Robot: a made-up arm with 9 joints. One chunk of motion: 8 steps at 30 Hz.
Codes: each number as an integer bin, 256 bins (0 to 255) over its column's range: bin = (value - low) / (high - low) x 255, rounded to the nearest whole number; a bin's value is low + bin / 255 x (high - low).
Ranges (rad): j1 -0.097..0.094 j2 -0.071..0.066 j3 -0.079..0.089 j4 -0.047..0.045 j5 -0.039..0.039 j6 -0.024..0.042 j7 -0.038..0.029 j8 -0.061..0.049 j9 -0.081..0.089
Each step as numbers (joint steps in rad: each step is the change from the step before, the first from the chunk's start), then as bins.
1 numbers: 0.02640 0.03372 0.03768 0.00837 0.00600 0.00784 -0.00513 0.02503 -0.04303
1 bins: 165 195 177 153 147 123 125 199 57
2 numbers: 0.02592 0.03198 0.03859 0.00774 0.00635 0.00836 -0.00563 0.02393 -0.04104
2 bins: 164 192 178 152 148 125 123 197 60
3 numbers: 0.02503 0.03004 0.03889 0.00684 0.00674 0.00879 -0.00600 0.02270 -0.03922
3 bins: 163 188 179 149 150 127 122 194 63
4 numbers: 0.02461 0.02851 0.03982 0.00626 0.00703 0.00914 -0.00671 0.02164 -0.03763
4 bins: 162 185 180 148 150 128 119 192 65
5 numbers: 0.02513 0.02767 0.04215 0.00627 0.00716 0.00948 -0.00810 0.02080 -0.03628
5 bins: 163 184 184 148 151 129 114 190 67
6 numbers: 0.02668 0.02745 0.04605 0.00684 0.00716 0.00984 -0.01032 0.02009 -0.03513
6 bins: 165 183 190 149 151 131 105 188 69
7 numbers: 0.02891 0.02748 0.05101 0.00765 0.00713 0.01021 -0.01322 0.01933 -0.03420
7 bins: 168 183 197 151 151 132 94 186 70
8 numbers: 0.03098 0.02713 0.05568 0.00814 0.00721 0.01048 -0.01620 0.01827 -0.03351
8 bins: 171 183 204 153 151 133 83 184 71
